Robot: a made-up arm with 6 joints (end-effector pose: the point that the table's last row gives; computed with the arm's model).
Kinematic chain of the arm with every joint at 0, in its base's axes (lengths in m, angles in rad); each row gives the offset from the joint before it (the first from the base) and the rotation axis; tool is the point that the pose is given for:
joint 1: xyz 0 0 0.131 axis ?
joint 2: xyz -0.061 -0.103 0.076 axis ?
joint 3: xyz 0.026 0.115 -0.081 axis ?
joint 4: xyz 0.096 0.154 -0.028 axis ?
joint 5: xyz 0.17 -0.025 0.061 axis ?
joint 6: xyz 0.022 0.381 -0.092 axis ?
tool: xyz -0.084 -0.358 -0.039
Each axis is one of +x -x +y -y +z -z.
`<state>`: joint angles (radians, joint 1 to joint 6).
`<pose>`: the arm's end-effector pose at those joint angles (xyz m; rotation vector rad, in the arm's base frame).
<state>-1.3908 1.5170 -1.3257 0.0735 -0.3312 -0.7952</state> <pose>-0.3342 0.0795 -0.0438 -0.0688 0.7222 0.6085</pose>
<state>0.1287 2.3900 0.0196 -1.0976 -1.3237 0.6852</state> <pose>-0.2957 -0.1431 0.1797 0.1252 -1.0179 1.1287</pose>
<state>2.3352 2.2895 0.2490 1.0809 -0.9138 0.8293</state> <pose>-0.3156 0.1641 0.1674 -0.2865 -0.8939 0.0410</pose>
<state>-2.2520 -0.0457 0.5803 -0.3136 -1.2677 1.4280</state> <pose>0.1957 -0.1057 0.0502 1.9393 1.0438 1.3670</pose>
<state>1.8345 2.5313 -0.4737 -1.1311 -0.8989 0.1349</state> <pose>-0.2980 -0.0354 0.0151 1.8885 -2.0871 0.6614</pose>
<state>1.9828 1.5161 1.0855 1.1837 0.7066 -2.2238</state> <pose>-0.0162 0.2809 0.3580 1.2998 -2.0783 -1.0486</pose>
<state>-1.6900 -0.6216 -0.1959 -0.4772 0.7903 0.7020</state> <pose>0.2733 0.0743 0.1008 -0.8330 -0.1519 -0.0062</pose>
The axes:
joint 1: +x
joint 2: +z
joint 3: -x
joint 4: +y
joint 5: +x
joint 6: +y

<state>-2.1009 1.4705 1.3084 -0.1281 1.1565 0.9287</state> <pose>-0.2465 -0.2163 0.0951 -2.3150 2.0593 0.2734</pose>
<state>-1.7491 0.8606 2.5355 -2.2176 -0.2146 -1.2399</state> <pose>-0.1031 -0.2471 0.1103 -1.6023 -1.2554 -2.0302</pose>
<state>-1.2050 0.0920 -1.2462 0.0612 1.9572 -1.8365</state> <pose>0.3096 0.2788 0.1967 1.1990 -1.0147 -1.7894</pose>
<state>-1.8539 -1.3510 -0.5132 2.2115 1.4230 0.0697</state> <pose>0.3659 0.0231 0.2510 1.2306 -0.2626 -1.3345</pose>
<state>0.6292 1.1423 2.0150 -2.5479 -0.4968 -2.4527</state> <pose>-0.3045 0.0297 -0.0503 -0.6982 0.0150 -0.1471</pose>
